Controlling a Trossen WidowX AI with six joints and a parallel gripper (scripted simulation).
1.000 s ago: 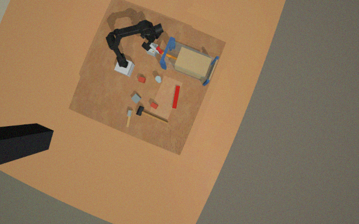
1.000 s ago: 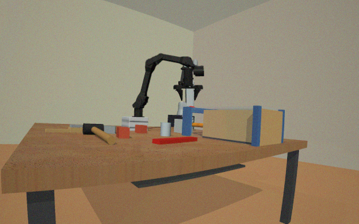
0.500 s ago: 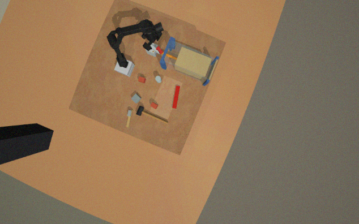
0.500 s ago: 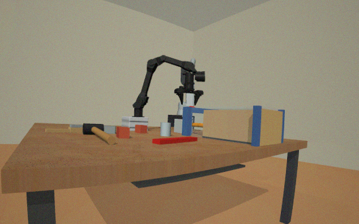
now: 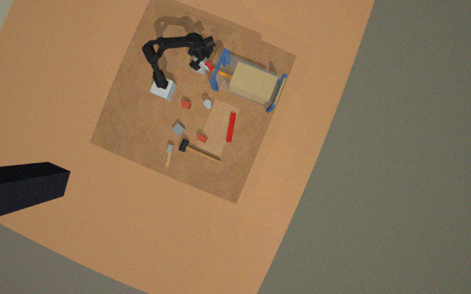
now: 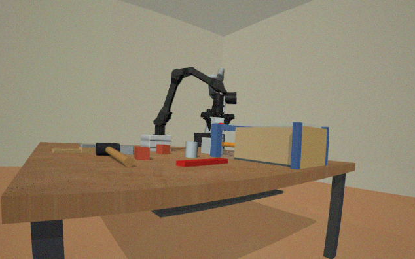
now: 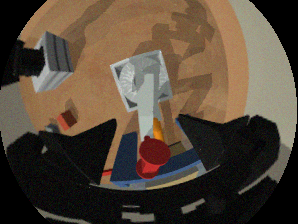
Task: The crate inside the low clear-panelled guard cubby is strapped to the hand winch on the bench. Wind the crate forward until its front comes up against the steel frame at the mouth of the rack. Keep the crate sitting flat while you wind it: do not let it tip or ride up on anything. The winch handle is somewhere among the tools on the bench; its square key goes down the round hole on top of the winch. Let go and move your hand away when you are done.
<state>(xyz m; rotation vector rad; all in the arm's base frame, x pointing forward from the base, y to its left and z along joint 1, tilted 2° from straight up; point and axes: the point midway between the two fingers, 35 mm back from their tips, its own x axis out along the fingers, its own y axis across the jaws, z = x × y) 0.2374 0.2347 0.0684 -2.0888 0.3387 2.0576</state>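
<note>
My gripper tip is now 5 cm short of the red knob, 2 cm to the left of it and 1 cm below it. The rest, counted from my gripper tip: winch handle: 1 cm ahead, 1 cm to the right, 2 cm below; clear-panelled cubby: 35 cm ahead, 1 cm below; grey hand winch: 7 cm behind, 10 cm below.
</note>
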